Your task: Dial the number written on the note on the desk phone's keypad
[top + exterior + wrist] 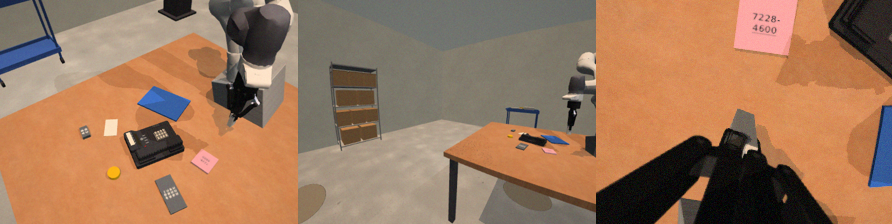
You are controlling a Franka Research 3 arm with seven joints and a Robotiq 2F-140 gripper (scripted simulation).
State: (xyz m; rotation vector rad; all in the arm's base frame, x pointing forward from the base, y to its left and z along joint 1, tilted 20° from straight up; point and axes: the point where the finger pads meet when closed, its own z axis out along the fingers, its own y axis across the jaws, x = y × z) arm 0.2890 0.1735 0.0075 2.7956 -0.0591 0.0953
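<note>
Now: the handset 22 cm ahead of my hand, 16 cm below it and 15 cm to the right of it. Also, from my hand: yellow disc (43 cm ahead, 19 cm to the right, 19 cm below); then blue pad (37 cm to the right, 20 cm below, 1 cm ahead); then grey keypad slab (30 cm ahead, 20 cm below, 1 cm to the left).
</note>
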